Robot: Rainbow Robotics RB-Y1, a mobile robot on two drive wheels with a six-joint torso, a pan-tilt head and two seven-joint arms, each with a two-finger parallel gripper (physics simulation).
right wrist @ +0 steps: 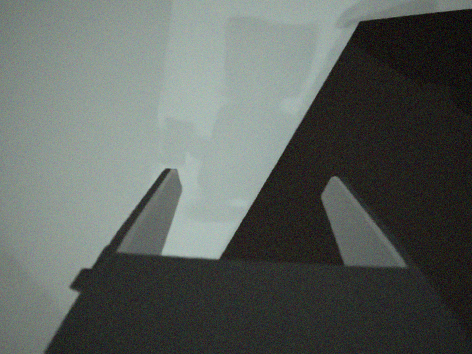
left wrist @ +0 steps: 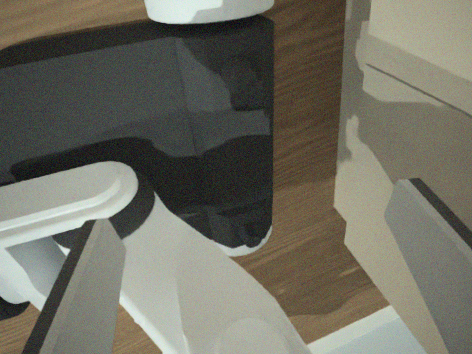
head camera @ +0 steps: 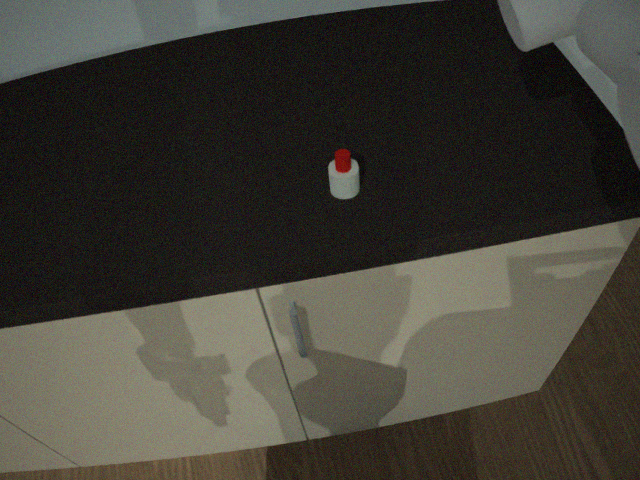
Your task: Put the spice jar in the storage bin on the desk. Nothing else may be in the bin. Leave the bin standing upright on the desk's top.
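Places are measured from the robot's base along level axes (x up, y left, z back), in millimetres.
Where they show: left gripper, between the fingertips: (left wrist: 253,216); right gripper, between the fingertips: (right wrist: 252,182).
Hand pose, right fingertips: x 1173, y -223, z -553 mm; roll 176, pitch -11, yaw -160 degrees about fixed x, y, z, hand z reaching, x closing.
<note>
After its pixels a point has its place.
A small white jar with a red cap (head camera: 344,179) {y -5, x 949, z -357 mm} stands upright on the dark top of a cabinet (head camera: 180,170) (right wrist: 360,125), right of the middle in the head camera view. My right gripper (right wrist: 252,182) {y -223, x 1173, z -553 mm} is open, with the dark top and a pale wall beyond its fingers; the jar does not show in the right wrist view. My left gripper (left wrist: 253,216) {y 252, x 544, z 99 mm} is open, with the robot's own base, the floor and a cabinet front beyond its fingers. The storage bin and the desk do not show in these views.
The cabinet's cream doors (head camera: 206,382) {y 263, x 572, z -260 mm} carry a grey handle (head camera: 298,330) {y 76, x 764, z -249 mm}. My right arm (head camera: 604,56) {y -189, x 1246, z -170 mm} reaches in at the upper right, by the top's right end. A pale wall (head camera: 103,36) {y 463, x 931, z -868 mm} (right wrist: 90,100) {y -44, x 1446, z -938 mm} runs behind the top. The floor (head camera: 568,428) {y -588, x 1, z -271 mm} (left wrist: 305,150) {y -175, x 1, z -258 mm} is wooden.
</note>
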